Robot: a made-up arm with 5 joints. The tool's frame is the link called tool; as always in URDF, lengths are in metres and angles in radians. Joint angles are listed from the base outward.
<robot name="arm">
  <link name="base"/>
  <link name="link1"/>
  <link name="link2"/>
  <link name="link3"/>
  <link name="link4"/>
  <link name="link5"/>
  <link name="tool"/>
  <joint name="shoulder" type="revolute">
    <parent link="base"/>
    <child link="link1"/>
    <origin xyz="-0.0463 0.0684 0.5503" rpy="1.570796 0 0"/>
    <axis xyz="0 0 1"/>
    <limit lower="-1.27" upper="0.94"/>
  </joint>
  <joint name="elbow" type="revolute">
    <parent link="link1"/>
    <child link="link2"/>
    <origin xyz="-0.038 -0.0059 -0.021" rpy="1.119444 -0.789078 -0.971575"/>
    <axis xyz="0 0 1"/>
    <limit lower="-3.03" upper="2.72"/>
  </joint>
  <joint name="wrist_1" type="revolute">
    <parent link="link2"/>
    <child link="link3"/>
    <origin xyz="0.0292 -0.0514 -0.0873" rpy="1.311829 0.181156 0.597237"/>
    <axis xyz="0 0 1"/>
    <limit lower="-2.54" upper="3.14"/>
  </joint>
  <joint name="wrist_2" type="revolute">
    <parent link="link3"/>
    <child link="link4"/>
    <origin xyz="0.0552 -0.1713 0.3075" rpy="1.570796 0 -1.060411"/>
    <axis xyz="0 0 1"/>
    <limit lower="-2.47" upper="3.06"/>
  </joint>
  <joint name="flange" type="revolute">
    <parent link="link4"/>
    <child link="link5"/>
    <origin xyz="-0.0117 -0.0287 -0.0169" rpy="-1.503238 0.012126 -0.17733"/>
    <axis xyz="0 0 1"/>
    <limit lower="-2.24" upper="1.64"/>
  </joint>
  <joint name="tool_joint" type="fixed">
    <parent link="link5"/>
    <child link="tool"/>
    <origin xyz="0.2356 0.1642 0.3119" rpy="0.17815 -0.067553 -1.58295"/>
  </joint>
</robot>
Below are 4 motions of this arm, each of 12 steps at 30 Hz.
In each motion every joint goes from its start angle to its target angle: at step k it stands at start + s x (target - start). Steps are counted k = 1, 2, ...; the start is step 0. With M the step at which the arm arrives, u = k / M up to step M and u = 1 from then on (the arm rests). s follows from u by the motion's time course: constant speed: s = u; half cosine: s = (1 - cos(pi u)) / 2; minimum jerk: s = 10 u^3 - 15 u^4 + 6 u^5.
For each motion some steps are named. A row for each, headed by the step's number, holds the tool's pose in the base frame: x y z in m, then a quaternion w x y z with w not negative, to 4 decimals.
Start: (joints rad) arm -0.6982 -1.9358 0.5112 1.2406 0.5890
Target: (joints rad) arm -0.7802 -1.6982 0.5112 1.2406 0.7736
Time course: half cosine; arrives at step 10
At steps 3, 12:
3: -0.3886 0.5126 0.8248 0.9004 0.1230 -0.1338 0.3952
12: -0.4203 0.4787 0.7601 0.8576 0.0496 -0.0838 0.5051

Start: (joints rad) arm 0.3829 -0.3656 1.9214 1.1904 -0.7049
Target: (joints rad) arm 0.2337 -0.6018 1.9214 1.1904 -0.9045
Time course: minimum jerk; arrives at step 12
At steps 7, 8, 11, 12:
7: 0.1391 0.3680 -0.1178 0.6346 -0.6595 -0.2743 -0.2950
8: 0.1219 0.3870 -0.1143 0.6445 -0.6510 -0.2760 -0.2908
11: 0.0963 0.4152 -0.1069 0.6593 -0.6377 -0.2777 -0.2855
12: 0.0957 0.4159 -0.1067 0.6597 -0.6374 -0.2777 -0.2853

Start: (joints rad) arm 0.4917 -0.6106 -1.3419 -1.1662 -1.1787
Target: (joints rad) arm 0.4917 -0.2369 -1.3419 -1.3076 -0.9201
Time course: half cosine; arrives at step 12
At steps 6, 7, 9, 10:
6: -0.1305 0.6484 0.5932 0.5260 -0.3427 0.5112 0.5870
7: -0.1083 0.6451 0.5839 0.5245 -0.3376 0.5238 0.5802
9: -0.0701 0.6370 0.5687 0.5221 -0.3282 0.5448 0.5682
10: -0.0567 0.6335 0.5637 0.5213 -0.3248 0.5520 0.5640

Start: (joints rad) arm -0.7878 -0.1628 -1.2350 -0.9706 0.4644
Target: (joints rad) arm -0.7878 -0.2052 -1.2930 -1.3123 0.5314
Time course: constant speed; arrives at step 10
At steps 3, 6, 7, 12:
3: 0.0276 0.5999 0.0904 0.4190 -0.4898 -0.6540 -0.3960
6: 0.0453 0.6000 0.1181 0.4228 -0.4947 -0.6183 -0.4408
7: 0.0510 0.5994 0.1272 0.4240 -0.4959 -0.6058 -0.4553
12: 0.0672 0.5957 0.1541 0.4275 -0.4983 -0.5666 -0.4978

